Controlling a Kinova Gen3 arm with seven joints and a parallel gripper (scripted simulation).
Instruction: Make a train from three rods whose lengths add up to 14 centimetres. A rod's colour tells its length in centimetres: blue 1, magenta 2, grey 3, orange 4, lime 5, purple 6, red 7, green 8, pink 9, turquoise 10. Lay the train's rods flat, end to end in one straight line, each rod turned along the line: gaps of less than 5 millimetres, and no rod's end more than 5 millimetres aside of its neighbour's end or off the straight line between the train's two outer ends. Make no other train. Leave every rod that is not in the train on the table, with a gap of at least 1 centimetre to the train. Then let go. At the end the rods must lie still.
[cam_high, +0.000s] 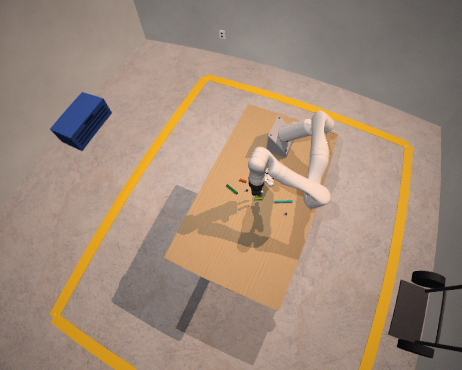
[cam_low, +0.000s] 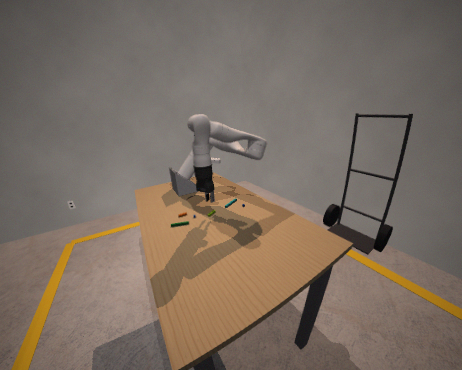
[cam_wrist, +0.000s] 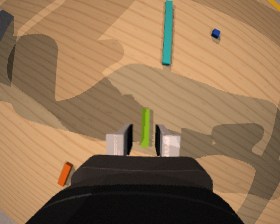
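Now: hand 8 cm above the lime rod. From my hand the other things lie so: green rod: 16 cm to the right, 8 cm below; then orange rod: 8 cm behind, 12 cm to the right, 8 cm below; then turquoise rod: 3 cm behind, 13 cm to the left, 8 cm below.
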